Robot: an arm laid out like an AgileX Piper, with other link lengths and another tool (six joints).
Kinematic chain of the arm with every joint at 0, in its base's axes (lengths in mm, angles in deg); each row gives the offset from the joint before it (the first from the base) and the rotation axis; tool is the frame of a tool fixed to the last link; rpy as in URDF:
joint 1: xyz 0 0 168.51 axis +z
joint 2: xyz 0 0 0 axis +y
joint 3: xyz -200.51 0 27.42 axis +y
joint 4: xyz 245.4 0 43.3 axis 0.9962 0 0.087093
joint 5: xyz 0 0 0 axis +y
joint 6: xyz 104.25 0 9.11 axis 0.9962 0 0.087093
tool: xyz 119.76 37 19.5 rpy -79.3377 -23.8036 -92.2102
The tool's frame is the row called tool.
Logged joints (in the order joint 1, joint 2, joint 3, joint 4, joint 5, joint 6), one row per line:
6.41, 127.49, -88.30, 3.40, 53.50, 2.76
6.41, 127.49, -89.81, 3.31, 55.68, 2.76
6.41, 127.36, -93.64, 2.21, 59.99, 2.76
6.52, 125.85, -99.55, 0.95, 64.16, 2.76
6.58, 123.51, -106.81, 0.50, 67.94, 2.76
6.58, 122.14, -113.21, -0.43, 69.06, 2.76
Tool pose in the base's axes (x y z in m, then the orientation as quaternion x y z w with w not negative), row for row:
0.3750, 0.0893, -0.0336, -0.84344, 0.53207, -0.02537, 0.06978
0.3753, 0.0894, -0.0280, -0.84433, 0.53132, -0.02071, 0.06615
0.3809, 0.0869, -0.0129, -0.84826, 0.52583, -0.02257, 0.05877
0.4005, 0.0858, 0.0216, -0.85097, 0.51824, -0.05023, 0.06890
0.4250, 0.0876, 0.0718, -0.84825, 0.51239, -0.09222, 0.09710
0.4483, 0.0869, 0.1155, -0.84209, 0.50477, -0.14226, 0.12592
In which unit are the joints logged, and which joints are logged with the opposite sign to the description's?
The joints are logged in degrees. Opposite sign: none.
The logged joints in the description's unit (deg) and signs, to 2 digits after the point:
6.41, 127.49, -88.30, 3.40, 53.50, 2.76
6.41, 127.49, -89.81, 3.31, 55.68, 2.76
6.41, 127.36, -93.64, 2.21, 59.99, 2.76
6.52, 125.85, -99.55, 0.95, 64.16, 2.76
6.58, 123.51, -106.81, 0.50, 67.94, 2.76
6.58, 122.14, -113.21, -0.43, 69.06, 2.76

